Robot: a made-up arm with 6 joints.
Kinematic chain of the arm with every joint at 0, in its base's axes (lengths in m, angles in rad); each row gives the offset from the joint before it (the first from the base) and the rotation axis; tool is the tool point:
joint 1: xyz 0 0 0.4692 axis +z
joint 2: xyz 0.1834 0 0 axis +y
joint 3: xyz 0 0 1.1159 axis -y
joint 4: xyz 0 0 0.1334 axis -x
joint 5: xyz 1.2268 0 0 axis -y
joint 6: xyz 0.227 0 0 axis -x
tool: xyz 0 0 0
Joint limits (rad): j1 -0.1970..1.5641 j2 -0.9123..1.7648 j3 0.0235..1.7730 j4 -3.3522..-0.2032 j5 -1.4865..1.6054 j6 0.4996..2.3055
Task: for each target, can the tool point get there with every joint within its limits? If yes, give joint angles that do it. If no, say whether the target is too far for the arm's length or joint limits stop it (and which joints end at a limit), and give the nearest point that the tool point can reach.
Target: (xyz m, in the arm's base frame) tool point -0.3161 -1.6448 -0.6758
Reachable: no: joint limits stop it (at a limit: joint 1, joint 2, joint 3, joint 5) | nearest point 1.0145 -0.3893 -0.9471 | short by 1.849 m
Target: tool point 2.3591 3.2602 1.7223
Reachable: no: too far | nearest point 1.5437 2.1333 1.2685 | short by 1.463 m
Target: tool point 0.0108 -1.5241 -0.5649
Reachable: no: joint limits stop it (at a limit: joint 1, joint 2, joint 3, joint 5) | nearest point 1.0246 -0.3997 -0.9492 | short by 1.562 m
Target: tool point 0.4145 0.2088 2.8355
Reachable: yes | joints 0.0911 -0.1866 0.8566 -2.1545 -1.1167 1.8332
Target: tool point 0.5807 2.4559 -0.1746
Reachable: yes | joints 1.3458 1.5207 1.0003 -3.0036 0.6221 0.9302
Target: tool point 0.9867 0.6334 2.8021
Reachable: yes | joints 0.5646 0.3282 1.2381 -3.0948 -0.7425 1.0288
